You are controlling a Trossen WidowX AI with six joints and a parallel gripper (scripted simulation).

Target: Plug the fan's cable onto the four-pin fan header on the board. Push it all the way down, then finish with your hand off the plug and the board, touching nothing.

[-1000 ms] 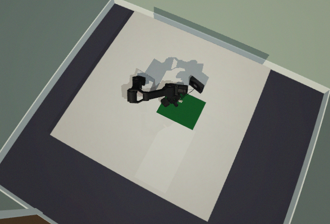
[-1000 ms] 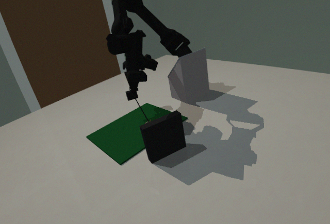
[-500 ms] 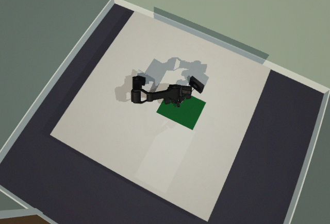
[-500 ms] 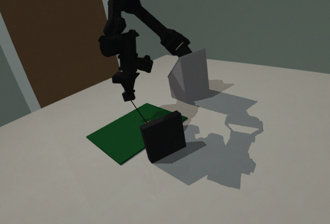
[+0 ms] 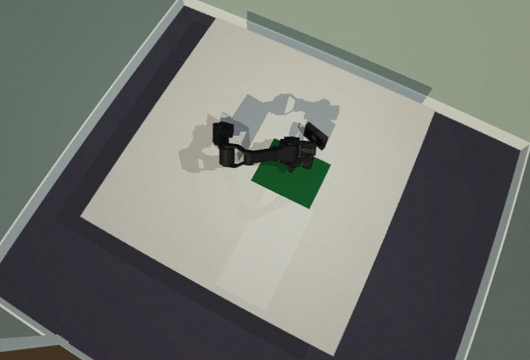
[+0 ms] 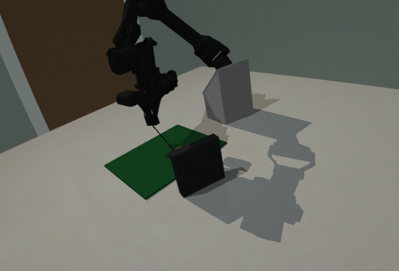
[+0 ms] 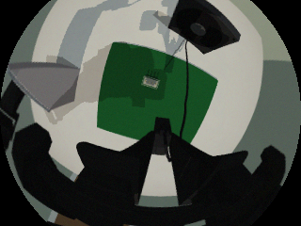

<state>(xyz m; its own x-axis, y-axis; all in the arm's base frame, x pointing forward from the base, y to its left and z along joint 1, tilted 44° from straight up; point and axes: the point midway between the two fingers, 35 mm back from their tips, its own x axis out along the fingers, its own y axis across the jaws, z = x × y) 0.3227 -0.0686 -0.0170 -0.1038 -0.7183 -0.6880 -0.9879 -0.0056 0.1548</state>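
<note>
My gripper tip is 1 cm to the right of the green board and 14 cm above it. From my gripper tip the other things lie so: pale fan header 2 cm behind, 6 cm to the left, 12 cm below; dark plug 1 cm to the right, 1 cm below; black square fan 4 cm ahead, 20 cm to the left, 7 cm below.
</note>
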